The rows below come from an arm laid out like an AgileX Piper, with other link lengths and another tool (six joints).
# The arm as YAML. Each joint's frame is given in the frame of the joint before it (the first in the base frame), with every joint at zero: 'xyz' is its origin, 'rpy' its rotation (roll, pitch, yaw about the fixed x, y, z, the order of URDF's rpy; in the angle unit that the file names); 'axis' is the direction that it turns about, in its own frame. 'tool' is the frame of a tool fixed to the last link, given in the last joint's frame.
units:
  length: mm
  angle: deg
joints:
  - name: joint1
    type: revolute
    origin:
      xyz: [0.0, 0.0, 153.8]
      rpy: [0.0, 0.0, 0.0]
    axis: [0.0, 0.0, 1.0]
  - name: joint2
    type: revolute
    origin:
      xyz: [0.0, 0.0, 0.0]
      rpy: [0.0, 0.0, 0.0]
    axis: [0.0, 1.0, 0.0]
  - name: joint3
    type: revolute
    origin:
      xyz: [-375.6, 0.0, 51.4]
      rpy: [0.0, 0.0, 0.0]
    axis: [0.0, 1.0, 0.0]
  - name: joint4
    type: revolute
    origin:
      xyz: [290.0, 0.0, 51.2]
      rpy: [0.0, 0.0, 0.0]
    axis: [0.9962, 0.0, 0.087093]
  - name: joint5
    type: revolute
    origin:
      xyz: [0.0, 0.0, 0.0]
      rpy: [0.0, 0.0, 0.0]
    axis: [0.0, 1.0, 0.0]
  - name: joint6
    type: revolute
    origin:
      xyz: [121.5, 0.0, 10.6]
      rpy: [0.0, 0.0, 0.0]
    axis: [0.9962, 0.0, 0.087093]
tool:
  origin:
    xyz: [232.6, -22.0, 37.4]
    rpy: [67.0, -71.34, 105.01]
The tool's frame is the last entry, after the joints.
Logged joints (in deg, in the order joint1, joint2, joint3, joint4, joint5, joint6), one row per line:
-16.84, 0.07, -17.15, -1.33, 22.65, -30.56
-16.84, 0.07, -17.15, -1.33, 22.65, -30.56
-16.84, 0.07, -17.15, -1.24, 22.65, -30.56
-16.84, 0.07, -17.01, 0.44, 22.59, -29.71
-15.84, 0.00, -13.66, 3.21, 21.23, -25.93
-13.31, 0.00, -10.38, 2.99, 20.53, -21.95
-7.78, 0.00, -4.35, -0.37, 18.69, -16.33
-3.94, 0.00, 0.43, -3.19, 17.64, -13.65
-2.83, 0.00, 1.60, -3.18, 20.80, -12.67
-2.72, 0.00, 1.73, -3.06, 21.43, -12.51
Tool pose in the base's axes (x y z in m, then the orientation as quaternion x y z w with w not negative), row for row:
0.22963, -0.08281, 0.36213, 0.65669, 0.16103, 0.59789, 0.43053
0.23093, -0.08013, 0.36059, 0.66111, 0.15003, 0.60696, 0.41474
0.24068, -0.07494, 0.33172, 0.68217, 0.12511, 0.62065, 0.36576
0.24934, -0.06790, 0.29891, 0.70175, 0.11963, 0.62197, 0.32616
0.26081, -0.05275, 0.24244, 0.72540, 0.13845, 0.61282, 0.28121
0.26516, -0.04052, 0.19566, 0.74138, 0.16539, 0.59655, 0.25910
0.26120, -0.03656, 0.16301, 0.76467, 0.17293, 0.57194, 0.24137
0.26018, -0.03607, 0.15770, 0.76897, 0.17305, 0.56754, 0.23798
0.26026, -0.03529, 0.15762, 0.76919, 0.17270, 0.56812, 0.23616
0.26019, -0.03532, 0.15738, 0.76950, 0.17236, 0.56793, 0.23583
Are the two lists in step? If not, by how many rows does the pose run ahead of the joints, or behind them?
The pose runs 2 rows ahead of the joints: the pose in row i belongs to the joints in row i + 2.
